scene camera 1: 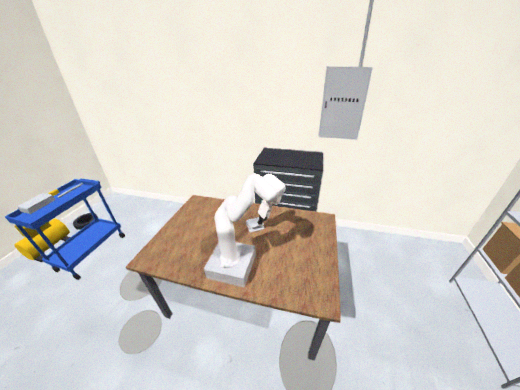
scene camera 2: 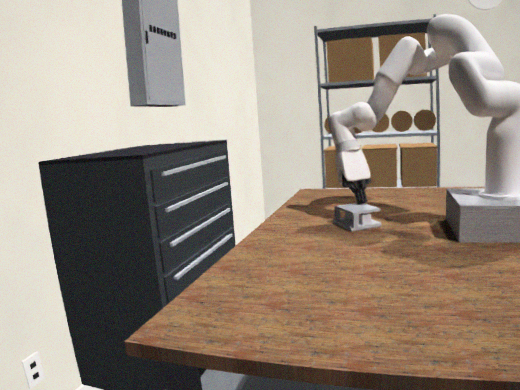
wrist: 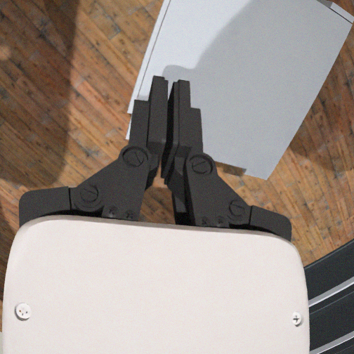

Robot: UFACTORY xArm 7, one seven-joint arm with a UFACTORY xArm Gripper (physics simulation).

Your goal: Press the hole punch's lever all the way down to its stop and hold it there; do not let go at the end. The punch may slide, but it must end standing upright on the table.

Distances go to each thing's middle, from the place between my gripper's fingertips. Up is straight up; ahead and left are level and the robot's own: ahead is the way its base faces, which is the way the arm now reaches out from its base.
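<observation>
A grey hole punch (scene camera 2: 355,222) is 40 mm to the left of my hand, 20 mm ahead of it and 30 mm lower than it. As for the lever (wrist: 254,77), my gripper is 20 mm above it and 40 mm to the right of it, and still 10 mm short of it.
</observation>
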